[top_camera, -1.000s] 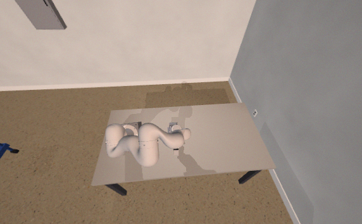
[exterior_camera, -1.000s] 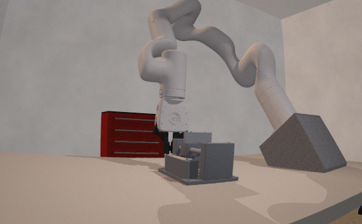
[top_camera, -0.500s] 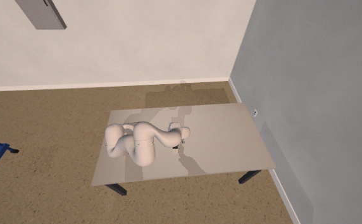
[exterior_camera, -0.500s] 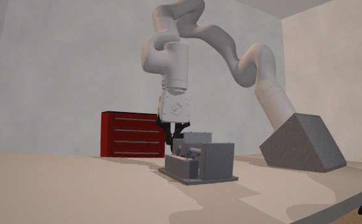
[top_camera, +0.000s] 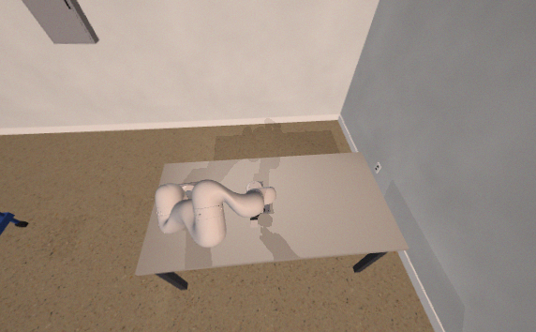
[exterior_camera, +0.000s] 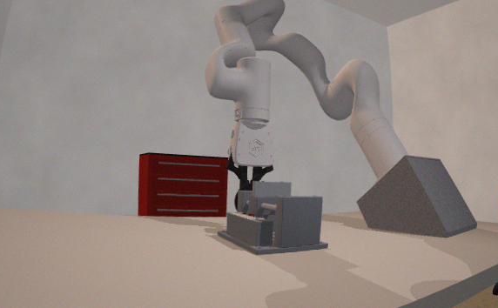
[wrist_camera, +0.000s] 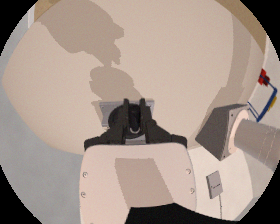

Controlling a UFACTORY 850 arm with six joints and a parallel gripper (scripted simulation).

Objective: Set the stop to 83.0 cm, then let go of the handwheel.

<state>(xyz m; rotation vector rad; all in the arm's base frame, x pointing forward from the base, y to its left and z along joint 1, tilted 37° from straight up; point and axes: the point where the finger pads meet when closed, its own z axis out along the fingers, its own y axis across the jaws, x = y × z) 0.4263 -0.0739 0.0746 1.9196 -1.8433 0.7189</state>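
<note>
The handwheel is 20 mm to the left of my hand and 10 mm below it.
</note>
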